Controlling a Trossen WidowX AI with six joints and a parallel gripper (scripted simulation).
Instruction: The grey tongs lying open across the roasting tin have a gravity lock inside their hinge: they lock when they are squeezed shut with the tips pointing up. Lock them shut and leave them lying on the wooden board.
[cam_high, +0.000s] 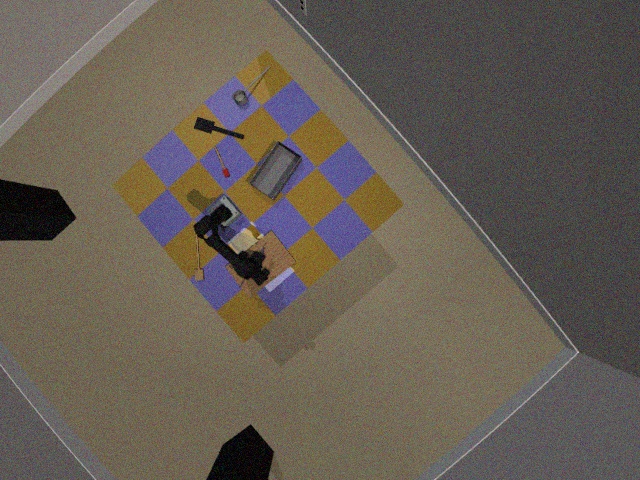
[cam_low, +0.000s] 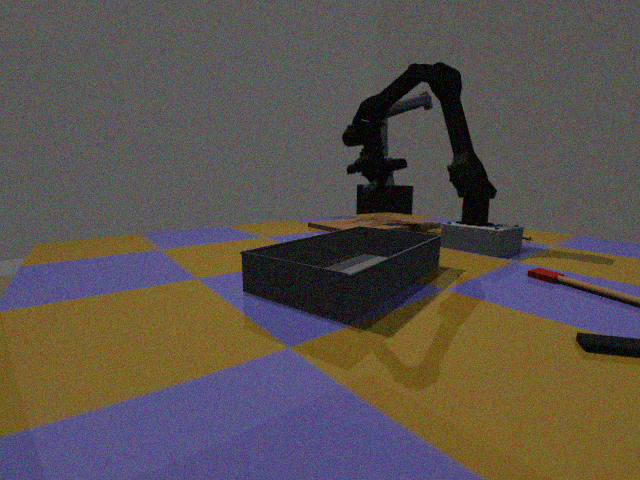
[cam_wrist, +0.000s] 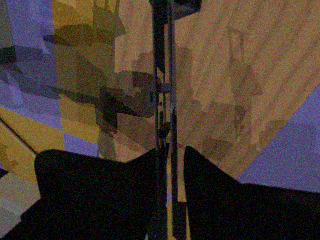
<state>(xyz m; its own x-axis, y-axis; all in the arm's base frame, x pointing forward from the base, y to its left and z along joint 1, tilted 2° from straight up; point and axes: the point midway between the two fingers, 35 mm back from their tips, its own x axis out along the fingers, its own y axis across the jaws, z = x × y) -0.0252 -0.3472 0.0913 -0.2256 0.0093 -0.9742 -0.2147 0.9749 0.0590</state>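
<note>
My gripper tip is 1 cm to the left of the wooden board and 10 cm above it. The rest, counted from my gripper tip: roasting tin (42 cm ahead, 37 cm to the left, 8 cm below); then black spatula (30 cm ahead, 83 cm to the left, 10 cm below).
</note>
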